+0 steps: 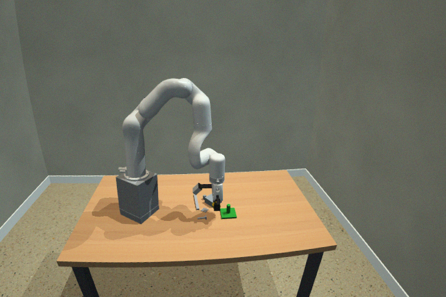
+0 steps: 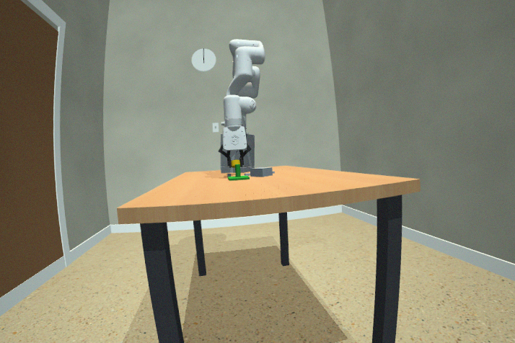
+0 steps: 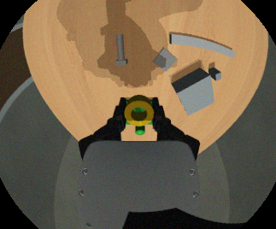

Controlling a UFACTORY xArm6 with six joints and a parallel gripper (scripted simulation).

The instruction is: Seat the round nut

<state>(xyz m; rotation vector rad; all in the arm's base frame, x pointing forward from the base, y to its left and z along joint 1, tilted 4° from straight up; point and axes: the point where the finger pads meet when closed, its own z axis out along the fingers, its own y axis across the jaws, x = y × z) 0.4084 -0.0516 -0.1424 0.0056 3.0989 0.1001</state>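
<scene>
My gripper is now 70 mm past the bolt-like piece, 60 mm above it and 30 mm to the left of it. Also, from my hand: grey block: 110 mm to the left, 50 mm below, 10 mm behind; small square piece: 60 mm below, 60 mm behind, 40 mm to the left; long bar: 120 mm to the left, 100 mm behind, 60 mm below.
</scene>
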